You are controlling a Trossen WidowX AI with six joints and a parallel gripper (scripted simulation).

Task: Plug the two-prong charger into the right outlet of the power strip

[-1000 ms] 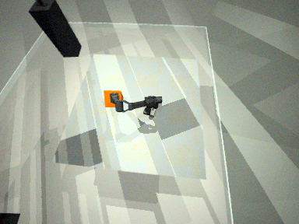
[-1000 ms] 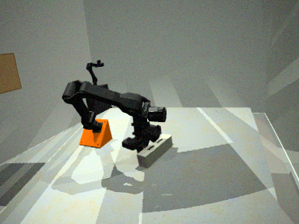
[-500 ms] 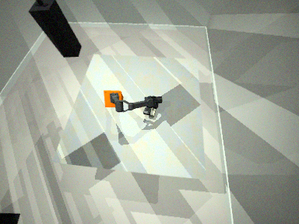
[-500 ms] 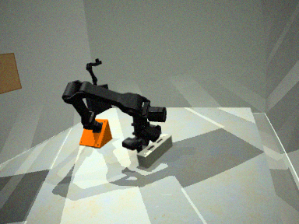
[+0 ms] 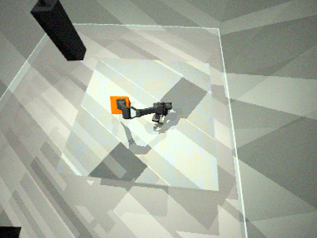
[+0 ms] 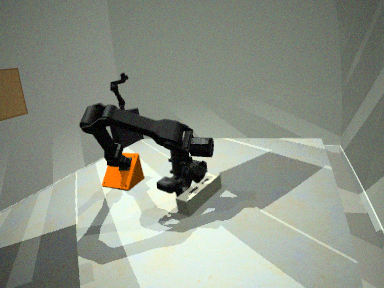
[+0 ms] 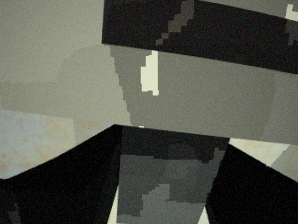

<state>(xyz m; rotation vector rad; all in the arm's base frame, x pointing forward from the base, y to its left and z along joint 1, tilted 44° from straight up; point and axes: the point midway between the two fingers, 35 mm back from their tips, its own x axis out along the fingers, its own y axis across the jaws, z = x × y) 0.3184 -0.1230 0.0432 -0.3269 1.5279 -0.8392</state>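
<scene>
Right now the two-prong charger is 2 cm ahead of my gripper tip, 1 cm to the right of it and 1 cm above it.
</scene>
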